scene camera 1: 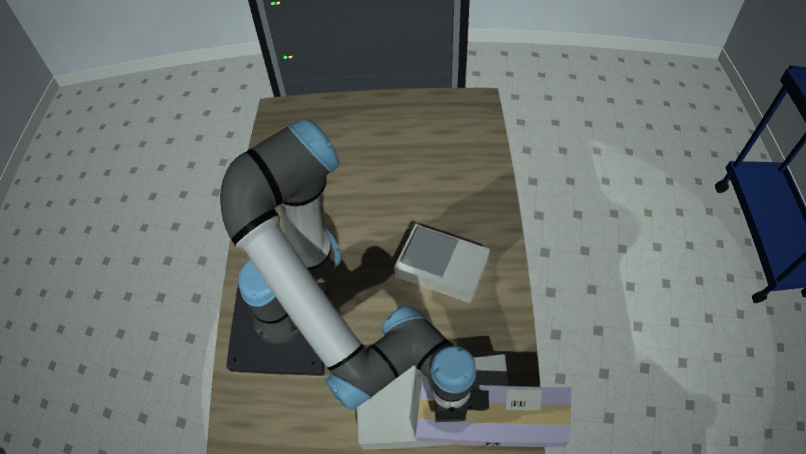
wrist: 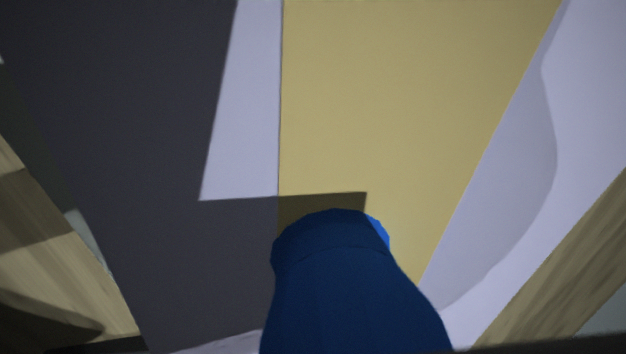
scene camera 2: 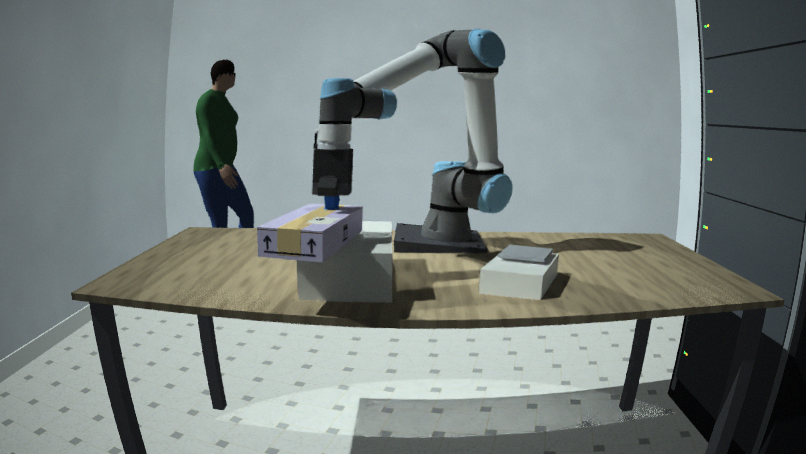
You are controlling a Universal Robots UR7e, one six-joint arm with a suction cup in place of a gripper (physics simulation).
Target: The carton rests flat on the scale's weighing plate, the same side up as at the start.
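Frame: origin at the arm's base, x ahead, y left, z up, level; centimetres.
Where they show: hand, tool point: [wrist: 325, 228]; arm's base, link origin: [scene camera 1: 279, 319] [scene camera 2: 446, 236].
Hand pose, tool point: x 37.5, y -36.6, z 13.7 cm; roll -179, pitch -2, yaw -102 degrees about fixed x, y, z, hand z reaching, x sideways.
Each offset is from my tool point to the top centre of the thing. Level surfaces: height alone.
The lilac carton @(dz +2.0, dx +9.8, dy -4.1 cm) [scene camera 1: 541, 433] [scene camera 2: 290, 217] [wrist: 595, 100] with a tan tape strip lies about level over a tall white block @(dz -5.4, dx -2.5, dy +4.2 cm) [scene camera 1: 389, 414] [scene camera 2: 352, 281], overhanging it towards scene camera 2. Up arrows show upright on its end face. My gripper [scene camera 2: 331, 208] [wrist: 332, 212], a blue suction cup, points down and touches the carton's top on the tape, near the end closer to the robot base; I take it as holding the carton. Whether the carton's underside touches the block is hidden. The scale @(dz -8.8, dx +9.3, dy +43.4 cm) [scene camera 1: 468, 270] [scene camera 2: 510, 281] stands apart, its grey weighing plate @(dz -8.8, dx +6.2, dy +45.6 cm) [scene camera 1: 429, 250] [scene camera 2: 527, 254] bare.
The wooden table @(dz -15.9 cm) [scene camera 1: 389, 135] [scene camera 2: 197, 270] carries the robot base plate [scene camera 1: 276, 360] [scene camera 2: 406, 242]. A person [scene camera 2: 217, 129] stands behind the table. A dark cabinet [scene camera 1: 360, 39] [scene camera 2: 750, 140] stands beyond one table end. A blue cart [scene camera 1: 769, 214] stands on the floor at right in scene camera 1.
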